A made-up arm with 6 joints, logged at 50 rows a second.
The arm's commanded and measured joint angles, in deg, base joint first. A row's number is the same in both.
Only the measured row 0 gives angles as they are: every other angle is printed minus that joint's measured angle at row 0.
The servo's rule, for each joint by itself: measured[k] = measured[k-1] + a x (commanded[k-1-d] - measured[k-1]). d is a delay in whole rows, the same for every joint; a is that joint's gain. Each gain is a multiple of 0.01, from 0.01 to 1. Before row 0 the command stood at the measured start. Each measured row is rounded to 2 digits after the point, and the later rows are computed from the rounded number. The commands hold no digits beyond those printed.
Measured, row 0:
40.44, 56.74, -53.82, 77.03, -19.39, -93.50
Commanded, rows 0 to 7:
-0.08, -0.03, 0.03, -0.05, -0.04, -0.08
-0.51, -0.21, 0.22, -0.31, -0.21, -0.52
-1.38, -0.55, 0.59, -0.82, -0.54, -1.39
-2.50, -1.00, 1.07, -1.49, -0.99, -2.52
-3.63, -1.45, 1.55, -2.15, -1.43, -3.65
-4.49, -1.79, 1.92, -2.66, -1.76, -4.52
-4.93, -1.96, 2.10, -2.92, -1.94, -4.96
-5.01, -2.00, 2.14, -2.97, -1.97, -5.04
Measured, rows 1 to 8:
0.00, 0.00, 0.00, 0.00, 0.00, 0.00
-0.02, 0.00, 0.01, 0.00, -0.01, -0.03
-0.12, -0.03, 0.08, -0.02, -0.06, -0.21
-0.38, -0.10, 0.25, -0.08, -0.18, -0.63
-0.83, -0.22, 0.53, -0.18, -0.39, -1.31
-1.42, -0.38, 0.88, -0.32, -0.66, -2.15
-2.06, -0.56, 1.23, -0.48, -0.95, -3.00
-2.66, -0.74, 1.53, -0.65, -1.21, -3.71
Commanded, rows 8 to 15:
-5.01, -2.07, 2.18, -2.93, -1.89, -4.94
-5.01, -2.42, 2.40, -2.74, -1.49, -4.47
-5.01, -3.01, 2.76, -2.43, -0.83, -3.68
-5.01, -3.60, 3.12, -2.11, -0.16, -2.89
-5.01, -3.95, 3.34, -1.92, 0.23, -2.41
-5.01, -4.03, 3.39, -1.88, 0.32, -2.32
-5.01, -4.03, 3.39, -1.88, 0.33, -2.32
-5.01, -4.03, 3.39, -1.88, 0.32, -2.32
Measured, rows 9 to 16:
-3.15, -0.90, 1.74, -0.81, -1.41, -4.19
-3.54, -1.05, 1.89, -0.96, -1.53, -4.46
-3.85, -1.23, 2.06, -1.08, -1.52, -4.46
-4.09, -1.46, 2.30, -1.17, -1.34, -4.18
-4.28, -1.74, 2.58, -1.24, -1.03, -3.72
-4.43, -2.03, 2.84, -1.29, -0.70, -3.25
-4.55, -2.29, 3.03, -1.33, -0.43, -2.92
-4.65, -2.52, 3.15, -1.37, -0.23, -2.70

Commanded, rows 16 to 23:
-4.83, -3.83, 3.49, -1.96, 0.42, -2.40
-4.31, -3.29, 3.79, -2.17, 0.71, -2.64
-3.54, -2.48, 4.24, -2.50, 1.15, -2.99
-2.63, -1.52, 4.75, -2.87, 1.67, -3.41
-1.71, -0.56, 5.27, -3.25, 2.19, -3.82
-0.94, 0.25, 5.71, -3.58, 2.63, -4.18
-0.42, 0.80, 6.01, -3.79, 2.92, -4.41
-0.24, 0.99, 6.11, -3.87, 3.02, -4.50
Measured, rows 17 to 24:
-4.73, -2.72, 3.23, -1.41, -0.09, -2.56
-4.75, -2.86, 3.32, -1.45, 0.04, -2.50
-4.66, -2.92, 3.48, -1.50, 0.21, -2.55
-4.42, -2.86, 3.74, -1.57, 0.45, -2.71
-4.04, -2.69, 4.08, -1.66, 0.77, -2.96
-3.55, -2.41, 4.48, -1.77, 1.14, -3.27
-3.00, -2.06, 4.90, -1.90, 1.53, -3.60
-2.46, -1.69, 5.28, -2.03, 1.89, -3.89

